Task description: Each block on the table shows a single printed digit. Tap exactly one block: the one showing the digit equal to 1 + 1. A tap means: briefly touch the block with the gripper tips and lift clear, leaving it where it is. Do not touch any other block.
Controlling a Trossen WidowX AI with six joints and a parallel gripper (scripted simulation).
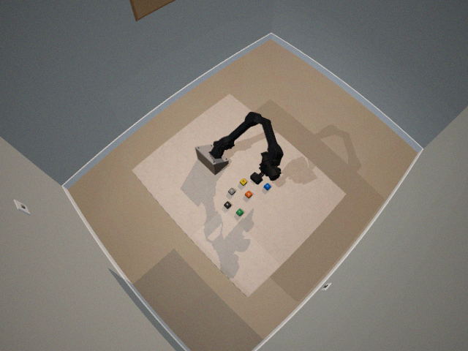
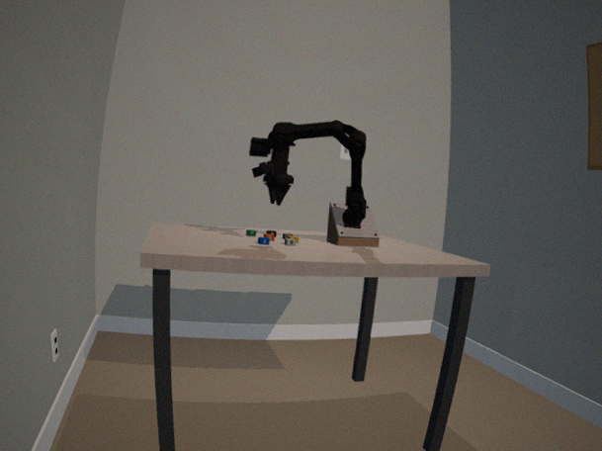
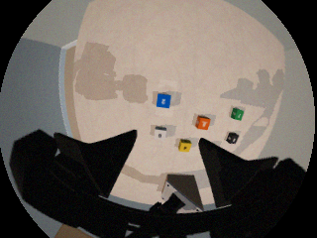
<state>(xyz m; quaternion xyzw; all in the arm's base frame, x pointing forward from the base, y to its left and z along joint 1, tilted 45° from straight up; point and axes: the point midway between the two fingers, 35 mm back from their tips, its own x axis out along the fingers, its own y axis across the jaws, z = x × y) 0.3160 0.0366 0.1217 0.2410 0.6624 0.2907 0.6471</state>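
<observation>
My gripper tip is 30 mm short of the blue block, 10 mm to the right of it and 120 mm above it. From my gripper tip the other things lie so: orange block (10 mm behind, 110 mm to the right, 120 mm below); yellow block (90 mm behind, 80 mm to the right, 120 mm below); whitish block (60 mm behind, 10 mm to the left, 120 mm below).
</observation>
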